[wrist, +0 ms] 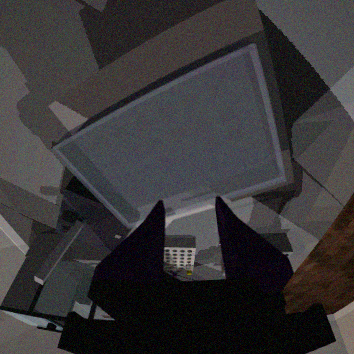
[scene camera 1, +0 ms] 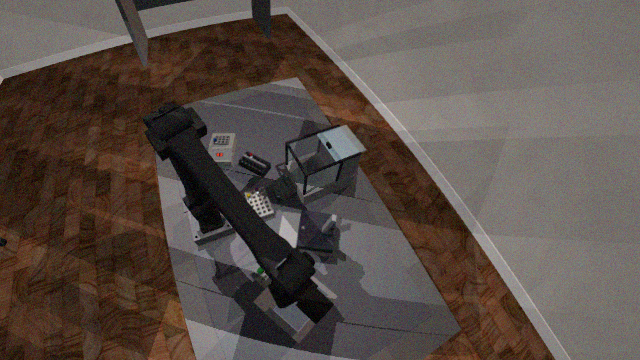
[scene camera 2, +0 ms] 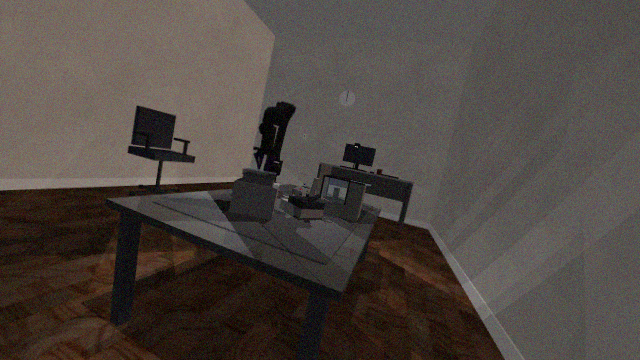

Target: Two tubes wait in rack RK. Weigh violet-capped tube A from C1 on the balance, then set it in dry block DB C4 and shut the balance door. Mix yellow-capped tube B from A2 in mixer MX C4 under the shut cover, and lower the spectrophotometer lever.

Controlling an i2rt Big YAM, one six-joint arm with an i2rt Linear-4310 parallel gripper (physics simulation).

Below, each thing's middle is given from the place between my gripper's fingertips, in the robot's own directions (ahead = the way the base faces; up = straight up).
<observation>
My hand is 1 cm short of the mixer cover (wrist: 207, 129), 4 cm to the left of it and 1 cm above it. From my hand the other things lie so: balance door (scene camera 1: 340, 142): 39 cm ahead, 42 cm to the left, 2 cm above; then glass-box balance (scene camera 1: 315, 174): 32 cm ahead, 41 cm to the left, 8 cm below; then mixer (scene camera 2: 253, 196): 2 cm to the right, 9 cm below.
</observation>
